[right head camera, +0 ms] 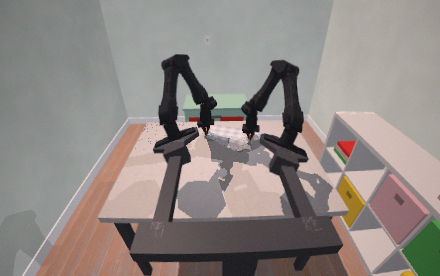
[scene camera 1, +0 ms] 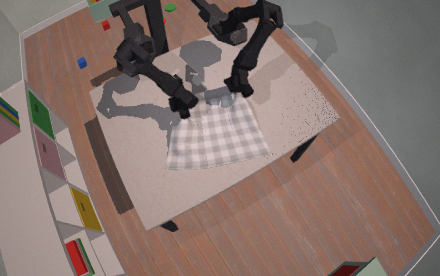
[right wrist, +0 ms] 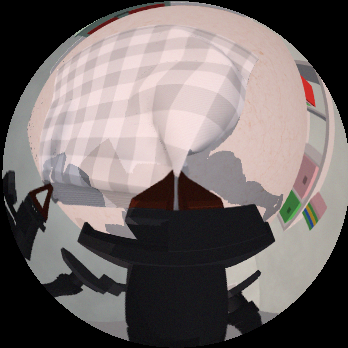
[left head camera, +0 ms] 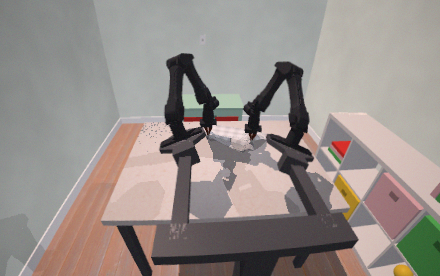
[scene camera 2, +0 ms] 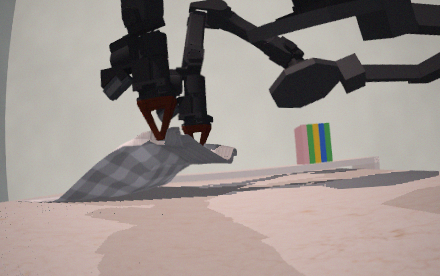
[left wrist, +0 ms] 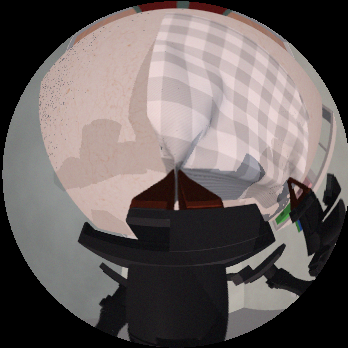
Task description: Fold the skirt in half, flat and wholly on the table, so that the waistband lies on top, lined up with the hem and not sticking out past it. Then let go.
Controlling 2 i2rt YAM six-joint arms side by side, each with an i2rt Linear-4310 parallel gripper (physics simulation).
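Note:
The white-and-grey checked skirt (left head camera: 229, 133) (scene camera 1: 220, 135) (scene camera 2: 120, 172) (left wrist: 235, 90) (right wrist: 115, 90) is spread out, its hem on the table toward the bottom of scene camera 1. Its ribbed waistband (scene camera 2: 226, 152) (left wrist: 215, 184) (right wrist: 80, 195) is lifted above the table at the arms' side, sagging between the grippers. My left gripper (left head camera: 208, 133) (right head camera: 205, 132) (scene camera 2: 160, 138) (left wrist: 175, 173) is shut on one waistband corner. My right gripper (left head camera: 252, 137) (right head camera: 250, 136) (scene camera 2: 202, 143) (right wrist: 175, 174) is shut on the other corner. The cloth's underside is mostly hidden.
The pale table (left head camera: 145, 185) (scene camera 1: 135, 165) carries the skirt, and its far edge lies beyond the hem. A white shelf unit (left head camera: 367, 131) with coloured bins stands at the right of the left head camera. A green cabinet (left head camera: 225, 101) stands behind the table.

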